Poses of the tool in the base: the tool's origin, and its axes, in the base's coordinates. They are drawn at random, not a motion.
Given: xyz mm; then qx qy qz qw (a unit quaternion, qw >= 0).
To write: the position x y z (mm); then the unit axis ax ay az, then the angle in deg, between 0 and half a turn. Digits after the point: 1 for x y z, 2 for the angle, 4 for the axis.
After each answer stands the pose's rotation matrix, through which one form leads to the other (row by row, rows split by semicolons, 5 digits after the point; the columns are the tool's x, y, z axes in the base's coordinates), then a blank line. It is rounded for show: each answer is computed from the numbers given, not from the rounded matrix.
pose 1, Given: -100.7, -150.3, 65.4, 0.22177, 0.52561, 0.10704, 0.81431
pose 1, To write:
-100.7, -150.3, 65.4, 0.3821, 0.9055, 0.1844, 70.96
0.42456 0.05880 0.90349; 0.40745 0.87872 -0.24865; -0.80854 0.47370 0.34911

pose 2, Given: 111.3, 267.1, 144.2, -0.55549, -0.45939, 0.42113, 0.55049
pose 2, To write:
111.3, 267.1, 144.2, -0.6654, -0.5503, 0.5044, 113.20
0.22322 0.04672 -0.97365; 0.97403 0.02816 0.22466; 0.03791 -0.99851 -0.03922

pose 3, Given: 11.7, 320.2, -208.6, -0.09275, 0.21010, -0.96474, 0.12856
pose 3, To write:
11.7, 320.2, -208.6, -0.0935, 0.2119, -0.9728, 165.23
-0.94974 0.20908 0.23298; -0.28703 -0.87866 -0.38154; 0.12494 -0.42923 0.89451

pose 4, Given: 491.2, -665.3, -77.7, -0.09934, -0.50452, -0.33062, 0.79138
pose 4, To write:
491.2, -665.3, -77.7, -0.1625, -0.8253, -0.5408, 75.37
0.27230 0.62353 -0.73285; -0.42305 0.76164 0.49084; 0.86422 0.17638 0.47118

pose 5, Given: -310.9, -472.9, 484.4, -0.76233, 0.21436, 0.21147, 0.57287
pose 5, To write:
-310.9, -472.9, 484.4, -0.9301, 0.2615, 0.2580, 110.10
0.81866 -0.56912 -0.07682; -0.08454 -0.25174 0.96410; -0.56802 -0.78277 -0.25420

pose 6, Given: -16.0, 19.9, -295.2, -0.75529, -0.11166, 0.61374, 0.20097
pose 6, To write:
-16.0, 19.9, -295.2, -0.7710, -0.1140, 0.6265, 156.81
0.22171 -0.07802 -0.97199; 0.41536 -0.89429 0.16652; -0.88223 -0.44064 -0.16587

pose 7, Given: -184.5, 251.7, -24.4, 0.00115, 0.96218, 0.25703, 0.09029
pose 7, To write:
-184.5, 251.7, -24.4, 0.0012, 0.9661, 0.2581, 169.64
-0.98369 -0.04420 0.17434; 0.04863 0.86787 0.49441; -0.17316 0.49482 -0.85157

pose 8, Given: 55.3, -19.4, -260.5, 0.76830, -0.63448, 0.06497, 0.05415
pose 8, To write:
55.3, -19.4, -260.5, 0.7694, -0.6354, 0.0651, 173.79
0.18643 -0.98198 0.03112; -0.96790 -0.18901 -0.16565; 0.16855 0.00076 -0.98569

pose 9, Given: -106.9, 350.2, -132.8, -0.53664, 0.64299, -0.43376, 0.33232
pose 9, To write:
-106.9, 350.2, -132.8, -0.5690, 0.6817, -0.4599, 141.18
-0.20316 -0.40181 0.89290; -0.97840 0.04774 -0.20113; 0.03819 -0.91448 -0.40283

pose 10, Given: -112.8, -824.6, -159.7, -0.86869, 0.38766, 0.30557, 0.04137
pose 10, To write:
-112.8, -824.6, -159.7, -0.8694, 0.3880, 0.3058, 175.26
0.51269 -0.69880 -0.49882; -0.64824 -0.69601 0.30879; -0.56297 0.16504 -0.80983

